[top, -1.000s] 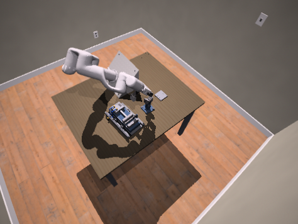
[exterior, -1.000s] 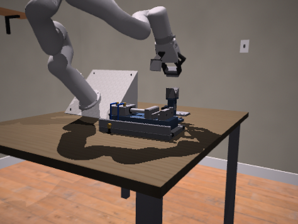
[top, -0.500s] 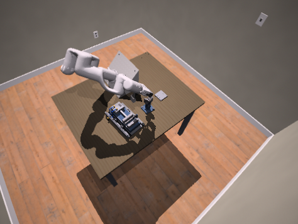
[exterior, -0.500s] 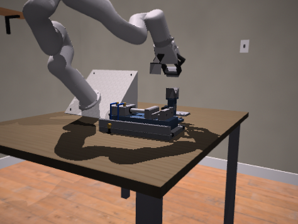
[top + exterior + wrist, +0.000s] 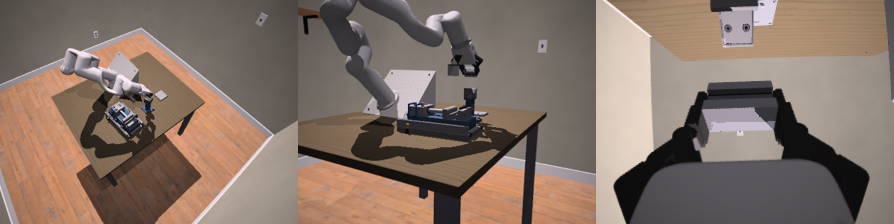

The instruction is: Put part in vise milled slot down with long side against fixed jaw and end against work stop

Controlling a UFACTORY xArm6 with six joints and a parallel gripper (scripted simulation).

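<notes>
Now: hand 1 cm above the part. Round my hand: moving jaw 4 cm ahead, 21 cm to the right, 16 cm below; cylinder rod 1 cm behind, 22 cm to the right, 16 cm below; work stop 7 cm ahead, 16 cm to the right, 15 cm below.
</notes>
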